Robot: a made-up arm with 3 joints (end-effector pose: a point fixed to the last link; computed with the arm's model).
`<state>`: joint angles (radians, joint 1 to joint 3).
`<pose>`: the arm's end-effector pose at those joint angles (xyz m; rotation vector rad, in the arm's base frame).
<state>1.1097 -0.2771 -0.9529</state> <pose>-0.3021 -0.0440 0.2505 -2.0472 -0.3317 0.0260</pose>
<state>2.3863 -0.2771 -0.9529</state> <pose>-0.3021 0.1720 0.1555 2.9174 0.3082 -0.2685</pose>
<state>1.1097 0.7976 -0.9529</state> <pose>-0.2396 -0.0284 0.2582 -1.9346 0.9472 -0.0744</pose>
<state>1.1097 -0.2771 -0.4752</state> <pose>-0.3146 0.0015 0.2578 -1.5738 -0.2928 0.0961</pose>
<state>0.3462 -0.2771 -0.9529</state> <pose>-0.3021 -0.1652 0.1665 -1.2903 -0.2839 -0.0889</pose>
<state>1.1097 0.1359 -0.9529</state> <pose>-0.2807 -0.0308 0.2570 -2.0589 0.1628 -0.0128</pose>
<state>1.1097 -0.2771 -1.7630</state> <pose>-0.2892 -0.1131 0.2876 -2.8473 -0.3795 -0.1286</pose>
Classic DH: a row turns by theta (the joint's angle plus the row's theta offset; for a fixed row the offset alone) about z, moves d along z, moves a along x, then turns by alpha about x. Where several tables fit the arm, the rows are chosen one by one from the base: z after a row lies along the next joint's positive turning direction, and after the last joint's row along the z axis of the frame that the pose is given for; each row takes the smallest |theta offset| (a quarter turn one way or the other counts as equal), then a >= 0, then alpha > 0; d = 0 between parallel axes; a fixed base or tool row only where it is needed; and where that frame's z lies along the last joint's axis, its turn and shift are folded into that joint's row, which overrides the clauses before.
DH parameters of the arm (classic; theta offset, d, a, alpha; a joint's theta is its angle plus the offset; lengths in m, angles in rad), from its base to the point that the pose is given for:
base (fixed): -1.5708 0.0574 0 1.5708
joint 1: 1.5708 0.2563 0.0028 -1.5708
joint 2: 0 -0.2795 0.1056 -1.5708
joint 3: -1.5708 -0.0321 0.092 -1.5708
tool (fixed): -1.5708 0.0414 0 0

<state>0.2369 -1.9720 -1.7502</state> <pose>-0.2508 -0.2550 0.0884 -1.2272 -1.6084 -1.5185</pose>
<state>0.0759 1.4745 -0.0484</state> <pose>-0.1175 -0.1814 0.1198 -0.1009 1.4752 -0.0203</pose>
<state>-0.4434 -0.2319 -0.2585</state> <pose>-0.3156 -0.2116 0.0834 0.1841 -0.2181 -0.0799</pose>
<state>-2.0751 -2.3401 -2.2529</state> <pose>-0.2398 0.1702 -0.1974 -0.0881 1.3091 -1.9417</pose>
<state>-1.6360 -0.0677 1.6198</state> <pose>-0.3016 -0.1740 -0.2800 -3.0257 0.1026 0.0008</pose>
